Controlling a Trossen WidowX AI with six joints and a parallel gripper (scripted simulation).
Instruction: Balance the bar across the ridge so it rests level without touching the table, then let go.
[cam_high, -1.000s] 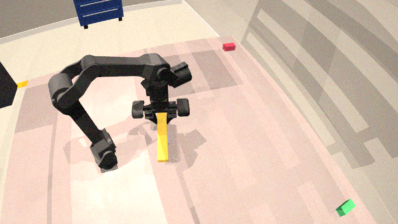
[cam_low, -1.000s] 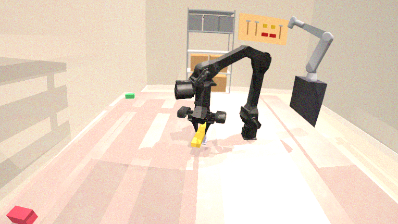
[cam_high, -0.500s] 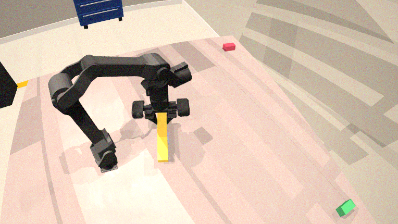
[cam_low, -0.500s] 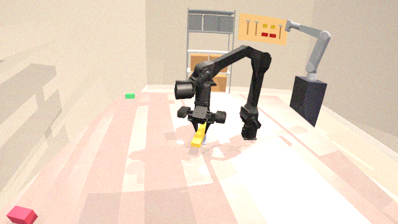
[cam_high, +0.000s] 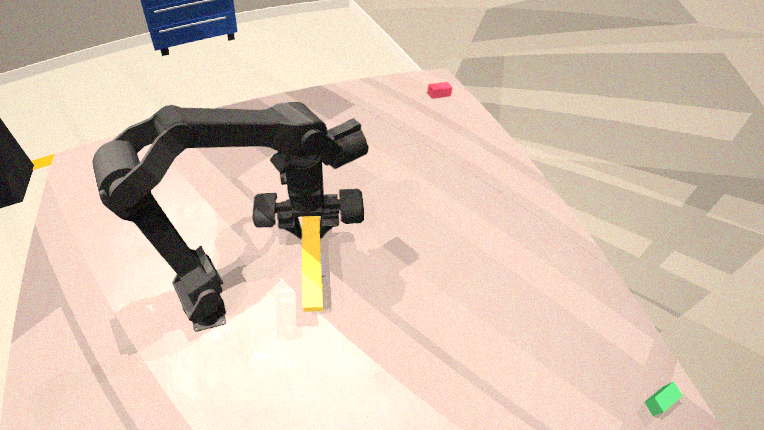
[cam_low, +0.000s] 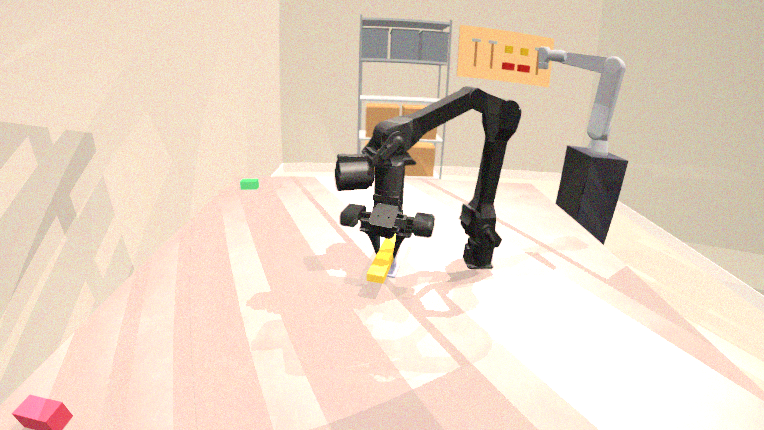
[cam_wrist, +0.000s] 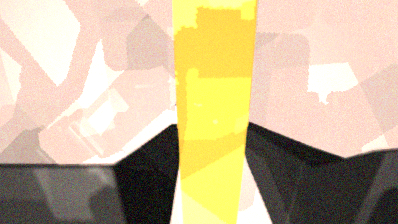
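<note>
My gripper tip is 1 cm past the yellow bar and 3 cm to the left of it. Also, from my gripper tip: green block 51 cm ahead, 57 cm to the right, 4 cm below; red block 51 cm ahead, 43 cm to the left, 4 cm below.
</note>
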